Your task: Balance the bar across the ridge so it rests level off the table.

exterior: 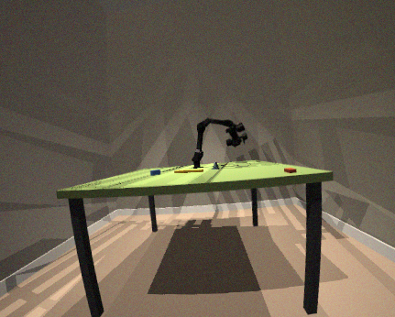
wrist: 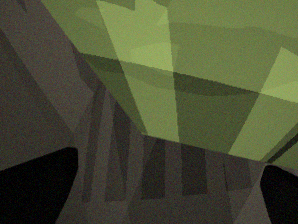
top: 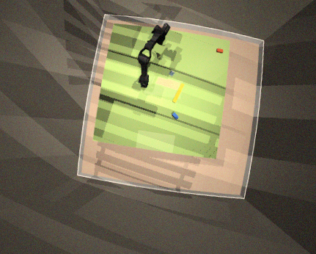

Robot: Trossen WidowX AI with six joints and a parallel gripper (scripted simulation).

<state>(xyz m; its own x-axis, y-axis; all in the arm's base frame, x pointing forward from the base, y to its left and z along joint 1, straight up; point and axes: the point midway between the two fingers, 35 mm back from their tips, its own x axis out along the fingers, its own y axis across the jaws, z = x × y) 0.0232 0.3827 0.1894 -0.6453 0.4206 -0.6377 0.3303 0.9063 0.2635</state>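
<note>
Now: gripper tip 440 mm to the left of the orange-yellow bar, 360 mm short of it and 160 mm above it. Round my gripper tip: blue block (670 mm to the right, 360 mm ahead, 150 mm below); then red block (740 mm ahead, 160 mm below, 100 mm to the left).
</note>
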